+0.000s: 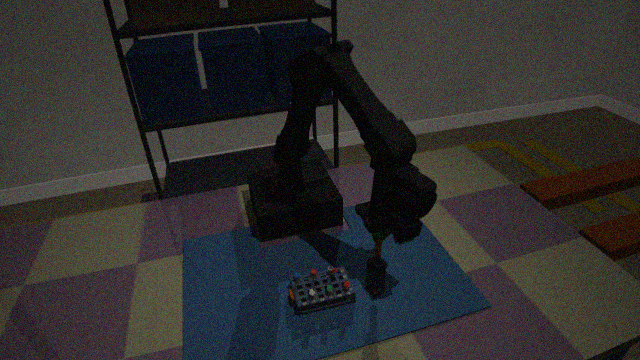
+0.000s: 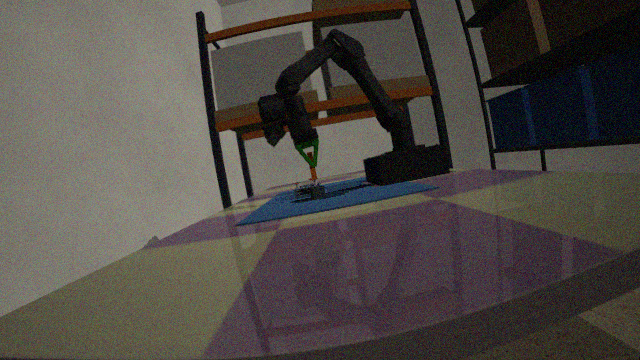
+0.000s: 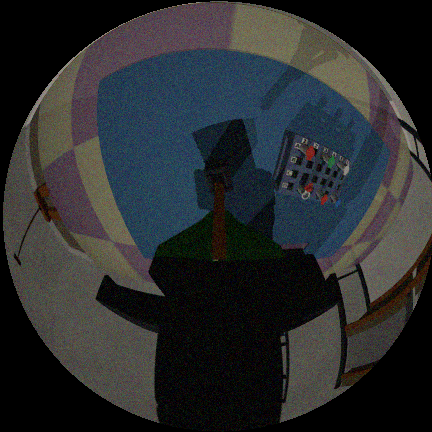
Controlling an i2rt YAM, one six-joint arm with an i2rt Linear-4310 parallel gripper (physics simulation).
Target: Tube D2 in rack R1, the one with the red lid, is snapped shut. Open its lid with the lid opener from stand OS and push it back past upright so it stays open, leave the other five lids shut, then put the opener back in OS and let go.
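Frame: origin at the arm's base, x down, y right, z back, level; millimetres.
Seen in the pictures: gripper, fingertip midpoint: (image 1: 377,241) (image 2: 314,167) (image 3: 218,216); arm's base, origin of the base link: (image 1: 292,182) (image 2: 403,151).
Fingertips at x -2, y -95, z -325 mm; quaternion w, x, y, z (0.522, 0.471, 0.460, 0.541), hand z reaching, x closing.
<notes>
Pixels of each thing's top centre, then the offset from my fingertips to it. Level surfaces: height alone.
- orange lid opener, middle of its top: (image 3: 219,253) (image 1: 379,228) (image 2: 309,152) dy +0, dx -44, dz -7 mm
- Rack R1, middle of its top: (image 3: 332,185) (image 1: 319,277) (image 2: 306,178) dy +151, dx +33, dz -19 mm
- blue mat, its level: dx +90 mm
- Tube D2's red lid, middle of its top: (image 3: 310,190) (image 1: 334,268) dy +112, dx +33, dz -8 mm
My gripper (image 1: 378,240) (image 2: 311,165) (image 3: 219,214) has green fingers and is shut on the orange lid opener (image 1: 378,250) (image 2: 313,173) (image 3: 219,197). The opener hangs upright, and its lower end reaches into the dark stand OS (image 1: 376,276) (image 2: 318,192) (image 3: 225,149). Rack R1 (image 1: 326,304) (image 3: 282,160) stands left of the stand on the blue mat (image 1: 229,286) (image 2: 361,194) (image 3: 153,120). Tube D2's red lid (image 1: 335,270) (image 3: 308,187) is tipped back beside its open white mouth (image 1: 330,268) (image 3: 305,195). The other red, green, blue and white lids lie flat on their tubes.
The arm's dark base block (image 1: 297,203) (image 2: 408,164) stands at the mat's back edge. A metal shelf unit (image 1: 335,107) (image 2: 211,107) with blue bins stands behind it by the wall. Checked floor tiles surround the mat.
</notes>
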